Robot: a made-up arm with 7 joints.
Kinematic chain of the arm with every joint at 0, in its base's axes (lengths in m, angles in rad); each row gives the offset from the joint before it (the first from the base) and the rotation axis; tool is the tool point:
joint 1: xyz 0 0.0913 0 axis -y
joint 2: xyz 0 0.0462 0 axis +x
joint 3: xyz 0 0 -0.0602 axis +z
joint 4: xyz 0 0 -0.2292 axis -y
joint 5: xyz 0 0 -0.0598 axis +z
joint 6: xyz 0 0 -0.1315 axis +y
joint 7: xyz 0 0 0 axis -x
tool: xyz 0 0 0
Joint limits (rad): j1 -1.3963..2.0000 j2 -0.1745..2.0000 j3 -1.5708..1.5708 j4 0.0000..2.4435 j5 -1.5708..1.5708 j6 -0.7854..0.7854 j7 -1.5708..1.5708
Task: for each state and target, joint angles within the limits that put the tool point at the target. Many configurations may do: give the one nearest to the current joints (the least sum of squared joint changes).
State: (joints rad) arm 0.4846 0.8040 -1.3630 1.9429 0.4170 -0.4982 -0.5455
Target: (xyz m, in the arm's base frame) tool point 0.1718 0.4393 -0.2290
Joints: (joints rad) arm 0.5040 1.2225 -1.3317 1.0748 0.4170 -0.4982 -0.5455
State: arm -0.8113 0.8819 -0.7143 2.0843 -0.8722 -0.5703 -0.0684
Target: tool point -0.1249 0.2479 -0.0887
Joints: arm -1.3443 1.3110 -1.0772 2.4417 -0.8722 -0.5703 -0.0684
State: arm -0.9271 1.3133 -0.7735 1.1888 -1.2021 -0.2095 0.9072
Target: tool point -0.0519 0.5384 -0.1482
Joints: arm -1.0267 1.5637 -0.8692 0.9431 -1.2021 -0.2095 0.9072
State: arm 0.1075 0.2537 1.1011 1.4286 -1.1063 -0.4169 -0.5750
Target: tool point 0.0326 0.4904 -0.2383
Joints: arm -0.0613 0.6172 1.2687 0.9760 -1.1063 -0.4169 -0.5750
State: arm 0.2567 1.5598 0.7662 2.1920 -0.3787 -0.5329 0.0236
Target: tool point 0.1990 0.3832 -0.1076
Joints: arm 0.1203 0.9100 0.2524 1.6504 -0.3787 -0.5329 0.0236
